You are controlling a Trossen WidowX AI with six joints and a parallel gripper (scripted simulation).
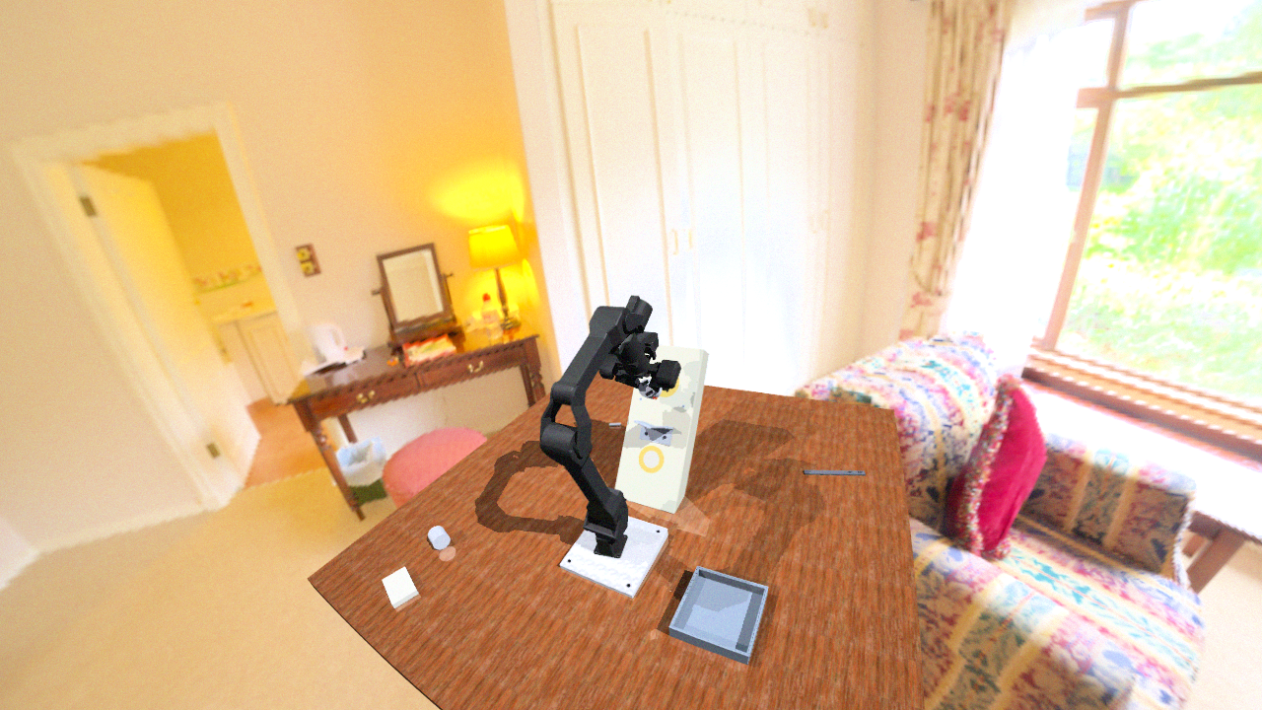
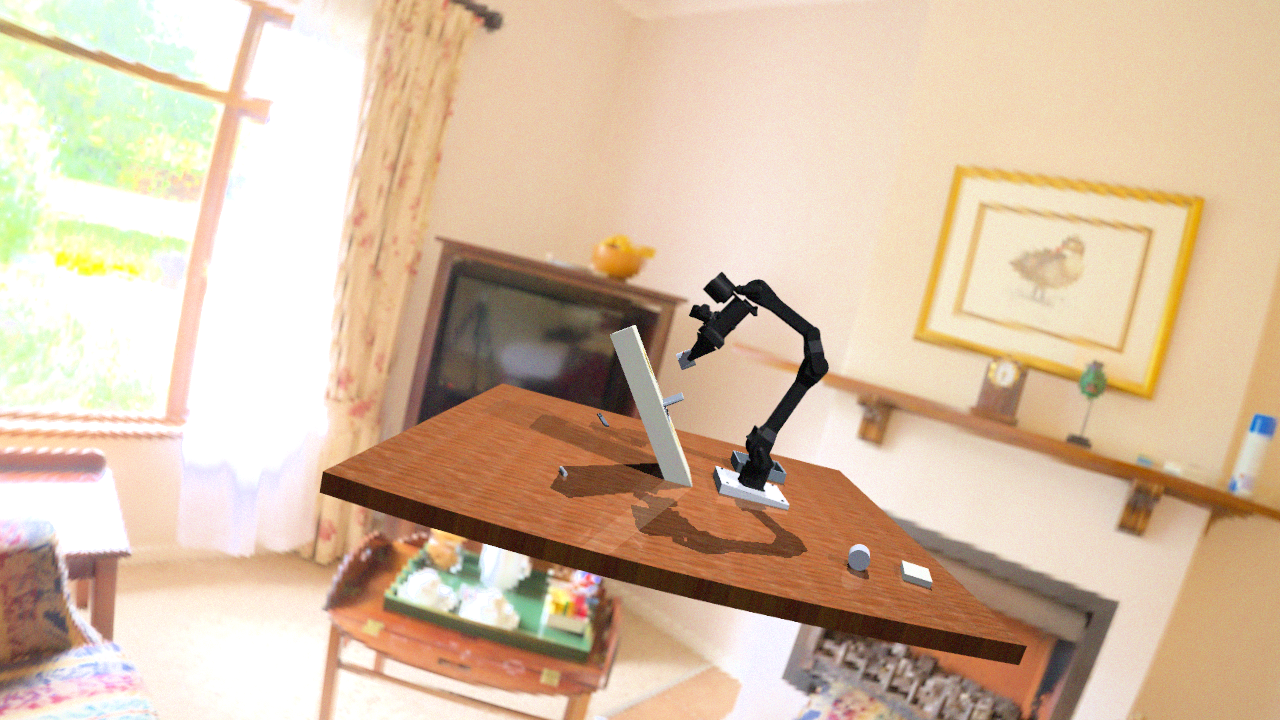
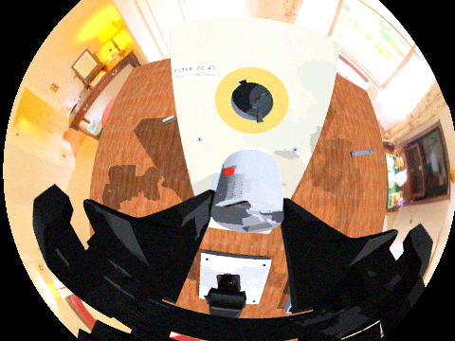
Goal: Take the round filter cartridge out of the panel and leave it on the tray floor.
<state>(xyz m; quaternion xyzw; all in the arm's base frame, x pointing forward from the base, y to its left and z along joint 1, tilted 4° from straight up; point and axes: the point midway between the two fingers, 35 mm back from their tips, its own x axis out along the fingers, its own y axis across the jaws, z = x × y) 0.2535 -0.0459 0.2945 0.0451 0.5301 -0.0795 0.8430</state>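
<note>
The grey tray lies 36 cm behind my gripper tip, 22 cm to the right of it and 29 cm below it. From my gripper tip the other things lie so: filter cartridge: right at my gripper tip; then white block: 50 cm behind, 49 cm to the left, 30 cm below; then cream service panel: 7 cm ahead, 1 cm to the right, 12 cm below.
</note>
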